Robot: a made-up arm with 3 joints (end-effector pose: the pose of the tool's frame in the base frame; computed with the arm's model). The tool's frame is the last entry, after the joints. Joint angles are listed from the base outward.
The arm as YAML. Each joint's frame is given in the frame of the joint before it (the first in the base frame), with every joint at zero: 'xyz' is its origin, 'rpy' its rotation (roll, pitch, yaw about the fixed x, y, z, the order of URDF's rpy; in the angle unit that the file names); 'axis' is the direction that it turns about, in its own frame. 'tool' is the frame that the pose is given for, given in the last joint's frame.
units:
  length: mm
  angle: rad
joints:
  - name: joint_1
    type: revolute
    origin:
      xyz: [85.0, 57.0, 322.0]
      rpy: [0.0, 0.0, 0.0]
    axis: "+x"
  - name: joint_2
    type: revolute
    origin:
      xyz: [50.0, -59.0, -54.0]
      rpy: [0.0, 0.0, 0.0]
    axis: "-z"
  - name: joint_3
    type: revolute
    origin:
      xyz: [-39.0, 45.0, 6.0]
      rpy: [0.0, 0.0, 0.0]
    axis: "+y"
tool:
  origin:
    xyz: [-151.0, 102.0, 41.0]
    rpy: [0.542, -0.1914, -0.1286]
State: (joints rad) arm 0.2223 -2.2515 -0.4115
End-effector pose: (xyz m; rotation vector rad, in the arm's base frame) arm 0.1427 -0.2221 0.1863 1.1110 0.0337 2.1969
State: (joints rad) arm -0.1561 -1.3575 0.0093
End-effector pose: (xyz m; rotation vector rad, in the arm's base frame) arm -0.0488 -0.1545 0.3496 0.4459 0.2718 1.2172
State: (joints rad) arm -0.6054 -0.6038 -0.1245
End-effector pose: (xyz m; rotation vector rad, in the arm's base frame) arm -0.1081 0.0026 0.3279 0.0287 -0.0013 0.5599
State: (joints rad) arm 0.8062 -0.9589 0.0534
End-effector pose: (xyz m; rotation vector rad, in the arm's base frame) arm -0.0931 -0.0324 0.2302 1.3134 -0.2612 0.8710
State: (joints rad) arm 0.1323 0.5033 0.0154
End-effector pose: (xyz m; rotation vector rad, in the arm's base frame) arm 0.0400 0.2173 0.3386 0.5924 -0.2987 -0.5913
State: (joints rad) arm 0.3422 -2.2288 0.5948
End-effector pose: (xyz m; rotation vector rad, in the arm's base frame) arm 0.1050 -0.2121 0.3011 0.0843 0.3612 2.0163
